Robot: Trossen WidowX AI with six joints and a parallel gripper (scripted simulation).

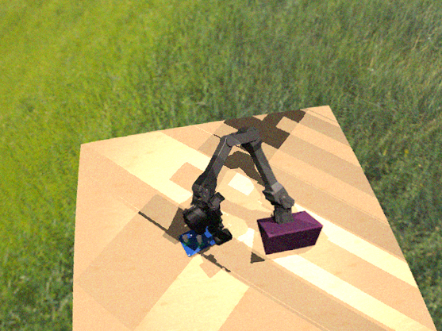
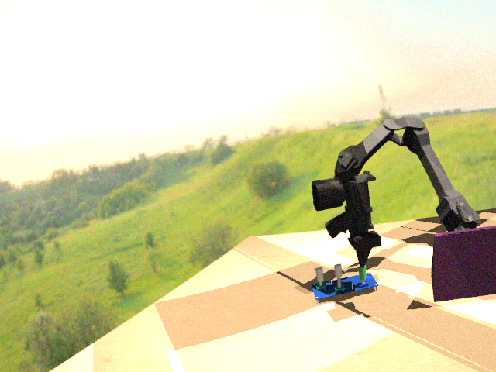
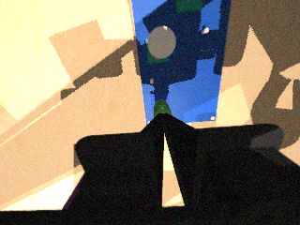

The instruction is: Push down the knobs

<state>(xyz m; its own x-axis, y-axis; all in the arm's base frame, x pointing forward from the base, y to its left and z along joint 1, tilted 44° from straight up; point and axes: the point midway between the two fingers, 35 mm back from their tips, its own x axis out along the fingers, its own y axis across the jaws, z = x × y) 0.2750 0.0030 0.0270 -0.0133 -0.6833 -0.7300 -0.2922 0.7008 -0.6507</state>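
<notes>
My gripper tip is now 2 cm above the green knob. Also, from my gripper tip: grey knob 11 cm ahead, 1 cm below.
</notes>
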